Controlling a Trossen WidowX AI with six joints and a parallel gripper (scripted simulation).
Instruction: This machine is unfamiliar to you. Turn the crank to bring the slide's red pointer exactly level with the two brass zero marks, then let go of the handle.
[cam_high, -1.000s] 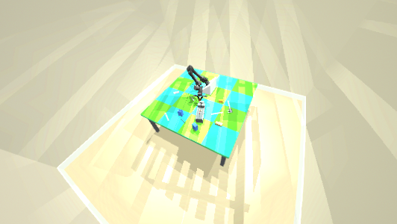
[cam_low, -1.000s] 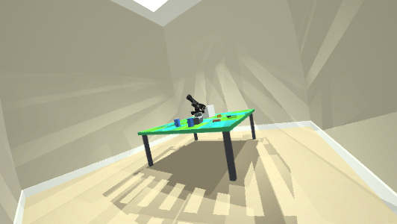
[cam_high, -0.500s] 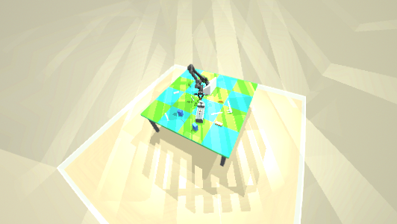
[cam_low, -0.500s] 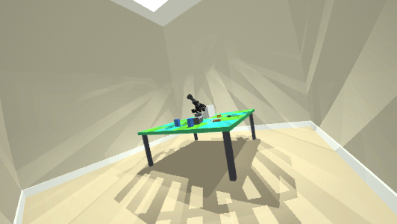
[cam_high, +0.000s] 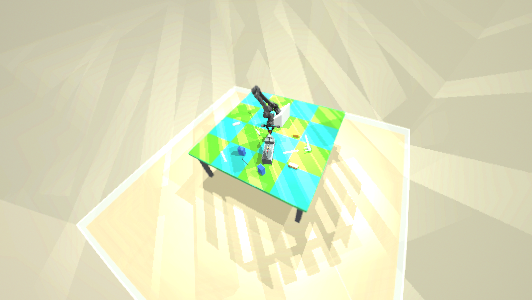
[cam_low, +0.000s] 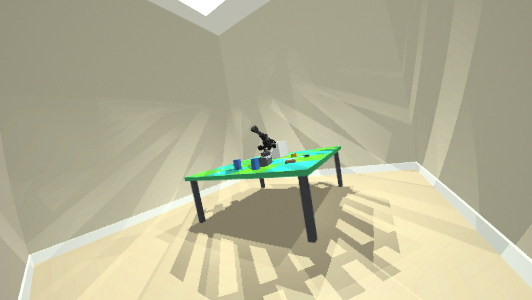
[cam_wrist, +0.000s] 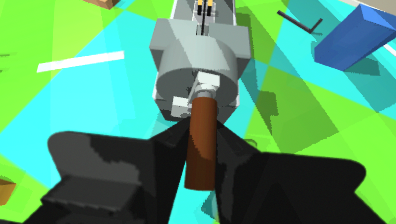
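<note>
My gripper tip is now 18 cm short of the red pointer, 8 cm to the right of it and 1 cm above it. The rest, counted from my gripper tip: orange piece: 21 cm to the left, 18 cm behind, 8 cm below; then crank handle: 2 cm behind, 2 cm above, 1 cm to the right; then black L-shaped key: 33 cm ahead, 10 cm to the right, 8 cm below.
</note>
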